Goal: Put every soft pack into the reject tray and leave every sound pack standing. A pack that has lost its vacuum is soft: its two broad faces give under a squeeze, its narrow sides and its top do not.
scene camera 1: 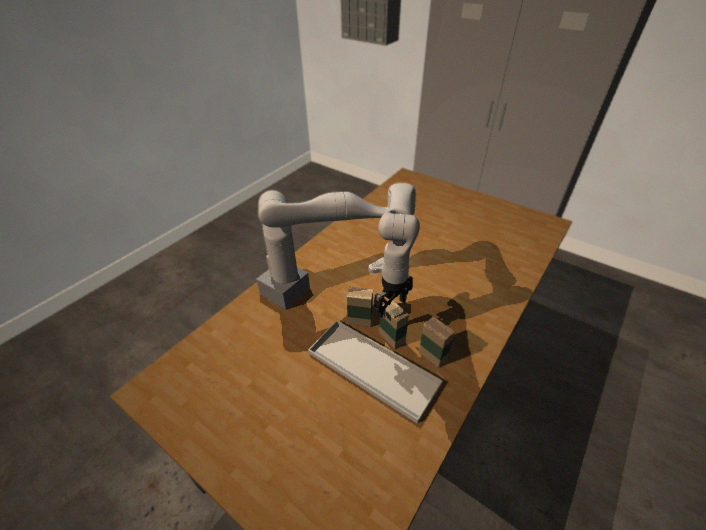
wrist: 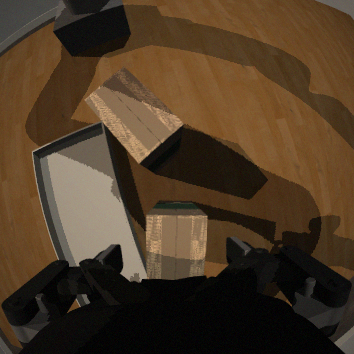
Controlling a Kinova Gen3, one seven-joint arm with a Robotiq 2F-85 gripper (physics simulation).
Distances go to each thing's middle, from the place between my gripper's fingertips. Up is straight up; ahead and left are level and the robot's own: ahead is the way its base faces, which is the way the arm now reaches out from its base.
The reject tray point(scene camera 1: 407, 388) lies 140 mm to the right of my hand and 130 mm below it.
